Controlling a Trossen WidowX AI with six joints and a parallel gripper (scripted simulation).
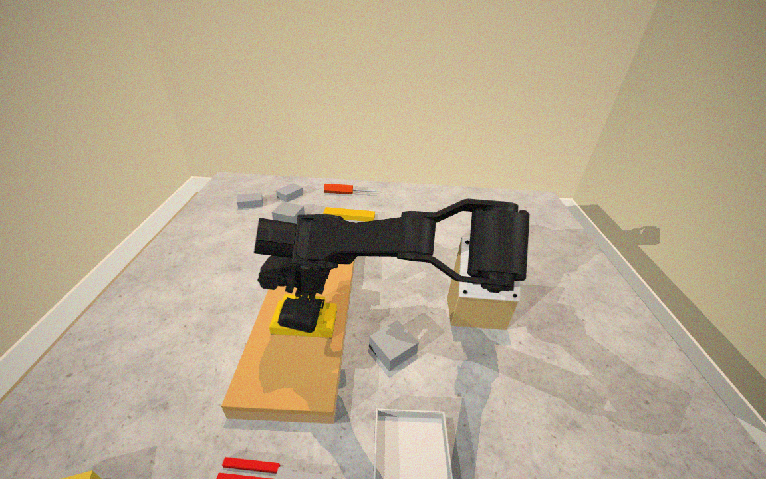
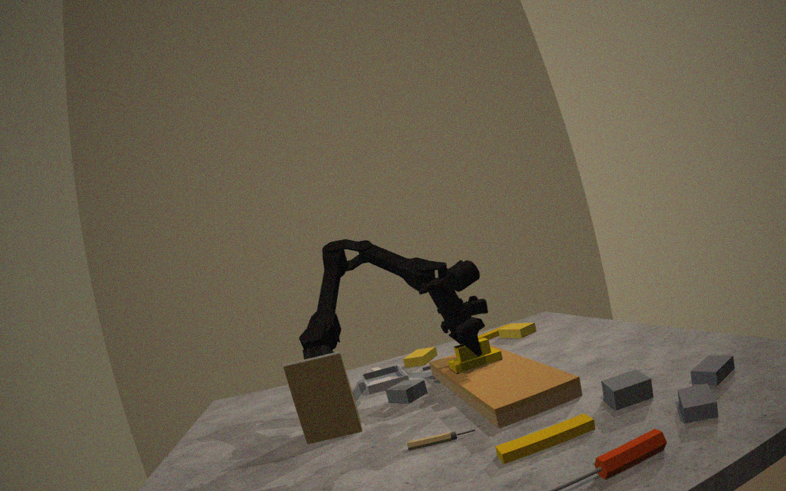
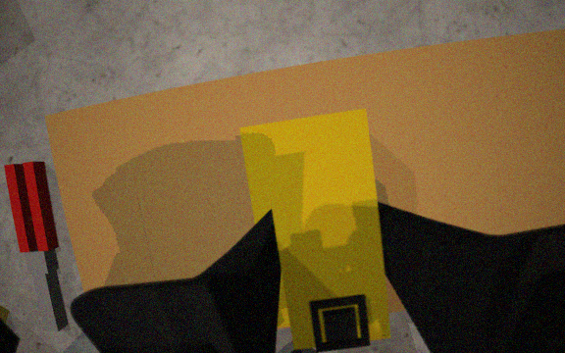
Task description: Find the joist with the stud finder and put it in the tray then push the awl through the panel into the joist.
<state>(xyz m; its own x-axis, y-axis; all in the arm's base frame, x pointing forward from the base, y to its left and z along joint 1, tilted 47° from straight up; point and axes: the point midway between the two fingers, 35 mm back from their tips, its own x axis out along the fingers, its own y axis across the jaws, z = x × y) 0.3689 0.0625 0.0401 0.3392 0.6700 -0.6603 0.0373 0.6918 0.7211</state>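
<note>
Now: the square light 40 mm behind my gripper tip and 30 mm above it. The rest, counted from my gripper tip: white tray 250 mm to the left, 210 mm behind, 50 mm below; wooden-handled awl 310 mm to the right, 190 mm behind, 60 mm below; stud finder 20 mm behind, 20 mm above.
</note>
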